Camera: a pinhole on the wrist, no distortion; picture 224 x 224 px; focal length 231.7 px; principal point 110.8 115.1 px. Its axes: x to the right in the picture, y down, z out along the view. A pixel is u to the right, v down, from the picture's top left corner.
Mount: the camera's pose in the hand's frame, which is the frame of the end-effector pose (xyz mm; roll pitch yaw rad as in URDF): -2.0 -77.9 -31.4 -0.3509 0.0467 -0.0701
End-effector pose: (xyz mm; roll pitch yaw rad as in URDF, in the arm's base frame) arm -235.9 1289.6 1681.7 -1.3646 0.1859 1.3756
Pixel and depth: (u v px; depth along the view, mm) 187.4 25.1 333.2
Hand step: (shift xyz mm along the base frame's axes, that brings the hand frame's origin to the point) -259.6 205.1 131.8
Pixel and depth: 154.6 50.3 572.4
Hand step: -493.5 263.5 126.0
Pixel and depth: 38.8 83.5 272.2
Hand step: -239.2 -10.6 75.0
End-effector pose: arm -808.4 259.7 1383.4 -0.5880 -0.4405 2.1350
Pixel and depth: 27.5 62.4 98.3
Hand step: 48.0 -50.6 70.9
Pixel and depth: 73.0 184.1 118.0
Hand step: -10.6 -48.5 48.1
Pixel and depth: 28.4 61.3 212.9
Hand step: 17.7 -151.2 137.6
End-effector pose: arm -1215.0 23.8 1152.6 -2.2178 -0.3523 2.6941
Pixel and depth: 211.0 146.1 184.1
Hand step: -145.8 -42.8 -43.3
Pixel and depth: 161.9 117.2 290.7
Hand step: -195.4 -103.7 -120.2
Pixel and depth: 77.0 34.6 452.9
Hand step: -202.8 -346.2 -220.3
